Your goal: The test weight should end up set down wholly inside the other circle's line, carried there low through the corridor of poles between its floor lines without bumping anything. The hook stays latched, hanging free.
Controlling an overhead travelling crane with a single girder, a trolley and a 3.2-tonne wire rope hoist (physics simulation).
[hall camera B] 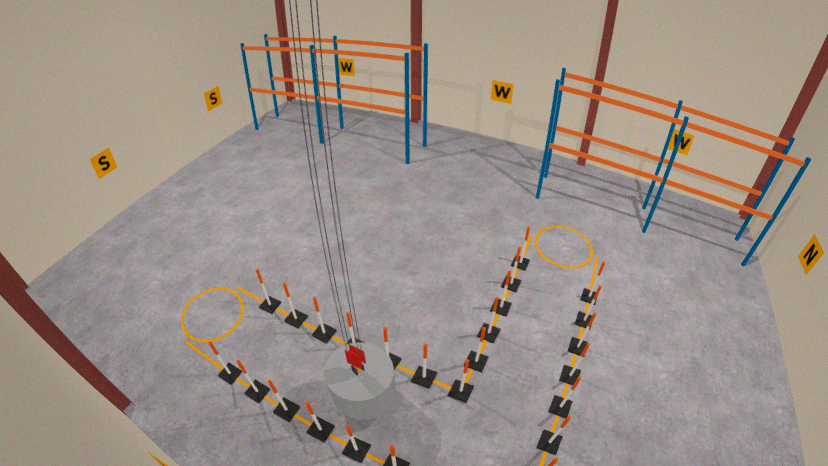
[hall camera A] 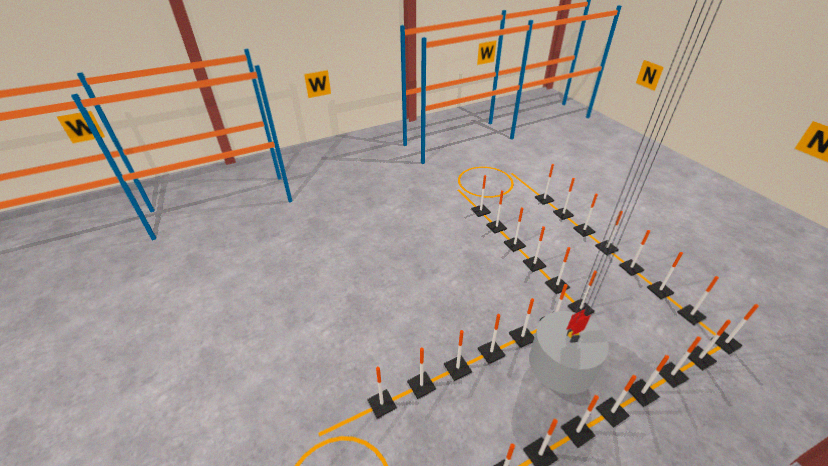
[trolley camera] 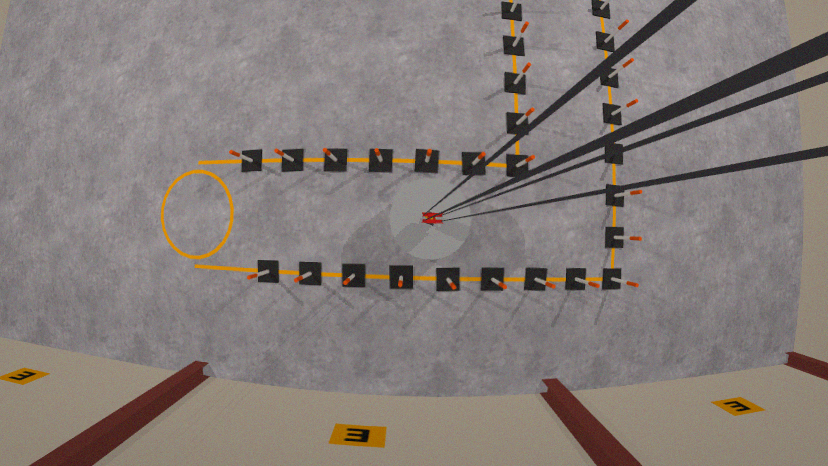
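The grey cylindrical test weight (hall camera A: 564, 370) (hall camera B: 365, 399) (trolley camera: 408, 199) hangs upright on the ropes, low above the floor, with its shadow beneath. The hook (hall camera A: 573, 334) (hall camera B: 358, 367) (trolley camera: 431, 218), under its red block, is shut on the weight's top fitting. The weight is in the first corridor leg, between its two pole rows, short of the corner. In the trolley view its upper edge is close to the inner row's bases; no contact shows. The other circle (hall camera A: 458, 181) (hall camera B: 535, 246) lies at the far end of the second leg and does not show in the trolley view.
The first circle (hall camera A: 343, 438) (hall camera B: 182, 315) (trolley camera: 162, 214) lies at the near end. Red-and-white poles on black bases line both floor lines (hall camera A: 347, 420) (hall camera B: 197, 350) (trolley camera: 225, 268). Blue-and-orange racks (hall camera A: 423, 104) (hall camera B: 407, 109) stand along the W wall.
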